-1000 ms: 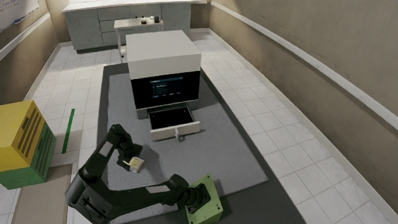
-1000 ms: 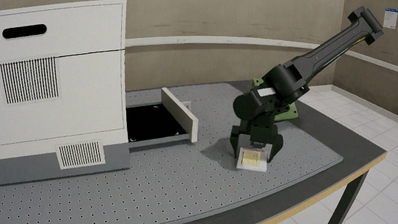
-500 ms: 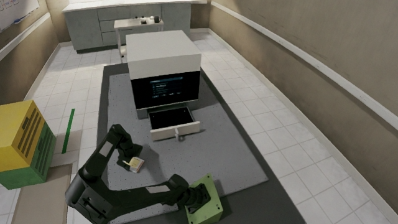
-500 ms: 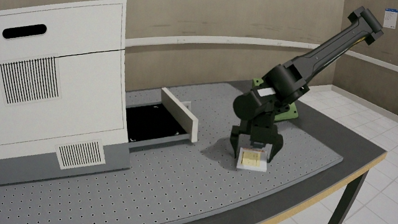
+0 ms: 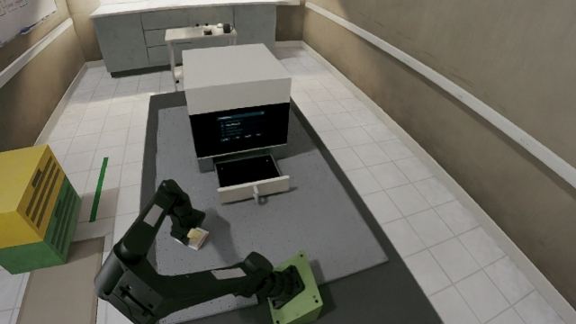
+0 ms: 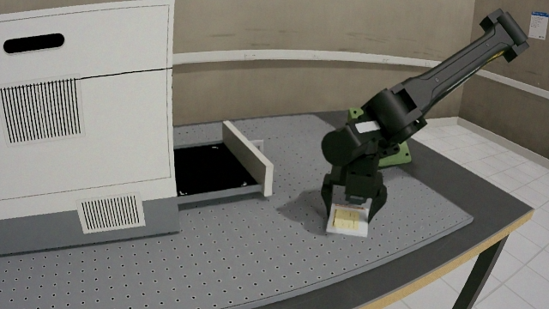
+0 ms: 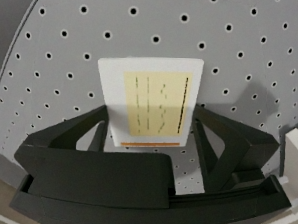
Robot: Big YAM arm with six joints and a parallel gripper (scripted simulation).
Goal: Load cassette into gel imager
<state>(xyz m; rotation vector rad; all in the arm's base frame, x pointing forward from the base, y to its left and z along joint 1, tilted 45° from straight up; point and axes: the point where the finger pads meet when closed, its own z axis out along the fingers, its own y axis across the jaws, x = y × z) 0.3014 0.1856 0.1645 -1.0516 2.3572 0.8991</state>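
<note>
Now: hand 10 mm to the left of the cassette and 10 mm above it. The rest, counted from my hand: imager drawer 270 mm to the right, 230 mm ahead, 40 mm above.
</note>
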